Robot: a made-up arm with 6 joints.
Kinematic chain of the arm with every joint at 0, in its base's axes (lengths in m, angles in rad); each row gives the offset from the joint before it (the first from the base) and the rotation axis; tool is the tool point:
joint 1: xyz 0 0 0.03 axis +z
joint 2: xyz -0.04 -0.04 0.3 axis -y
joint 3: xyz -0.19 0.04 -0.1 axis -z
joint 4: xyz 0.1 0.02 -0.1 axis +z
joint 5: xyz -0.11 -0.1 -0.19 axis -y
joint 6: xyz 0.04 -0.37 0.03 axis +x
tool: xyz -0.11 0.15 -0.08
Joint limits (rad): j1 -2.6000..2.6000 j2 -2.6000..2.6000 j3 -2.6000..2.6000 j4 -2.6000..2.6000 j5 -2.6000..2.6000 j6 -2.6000..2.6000
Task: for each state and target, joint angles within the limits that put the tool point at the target. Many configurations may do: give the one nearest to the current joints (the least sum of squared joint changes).
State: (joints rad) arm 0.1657 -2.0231 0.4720 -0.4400 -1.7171 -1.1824
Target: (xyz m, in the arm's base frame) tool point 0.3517 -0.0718 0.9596
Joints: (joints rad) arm 0.2425 -2.5353 0.5408 -0.4024 -1.6505 -1.4224
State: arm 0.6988 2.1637 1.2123 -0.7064 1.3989 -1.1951
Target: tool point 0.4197 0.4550 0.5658
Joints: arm 0.3586 2.6000 1.4756 -1.1015 1.1736 -0.8961
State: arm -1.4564 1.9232 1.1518 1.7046 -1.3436 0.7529
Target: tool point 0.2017 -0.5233 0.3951
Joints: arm -0.4706 2.5254 1.5721 1.3900 -1.2574 0.4302
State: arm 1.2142 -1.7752 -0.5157 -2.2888 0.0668 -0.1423
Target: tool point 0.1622 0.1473 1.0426
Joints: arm 0.9611 -2.6000 -1.2031 -1.9220 -0.3061 -0.5473
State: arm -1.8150 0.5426 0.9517 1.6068 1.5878 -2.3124
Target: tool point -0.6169 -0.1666 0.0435
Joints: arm -2.0769 0.3773 0.8161 1.7004 1.7547 -1.9790
